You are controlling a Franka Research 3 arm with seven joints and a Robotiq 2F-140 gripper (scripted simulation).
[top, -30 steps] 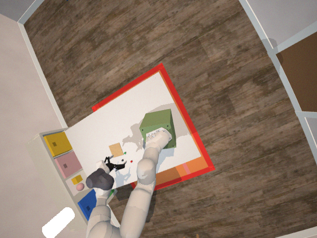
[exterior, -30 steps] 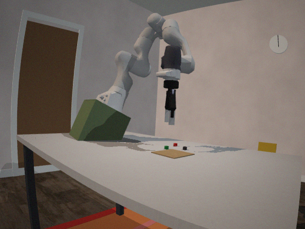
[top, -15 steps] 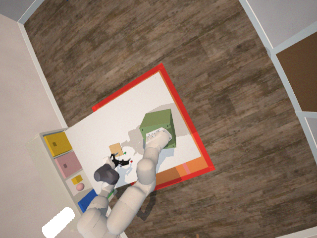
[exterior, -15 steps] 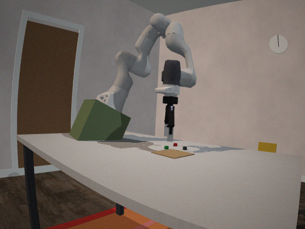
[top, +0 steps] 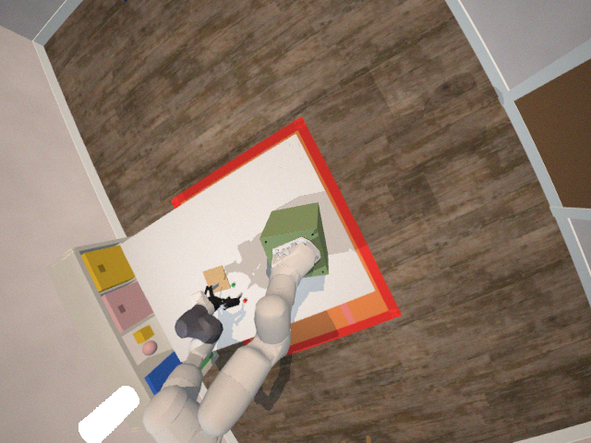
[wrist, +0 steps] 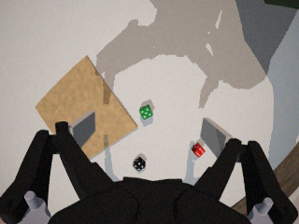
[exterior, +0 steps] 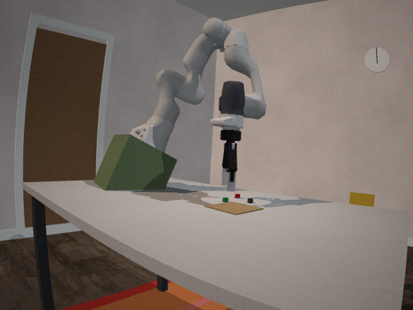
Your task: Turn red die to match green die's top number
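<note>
My gripper is now 10 mm to the left of the green die and 50 mm above it. From my hand the other things lie so: tan mat 80 mm ahead, 90 mm to the right, 60 mm below; black die 80 mm ahead, 40 mm to the left, 50 mm below; red die 10 mm behind, 110 mm to the left, 50 mm below.
</note>
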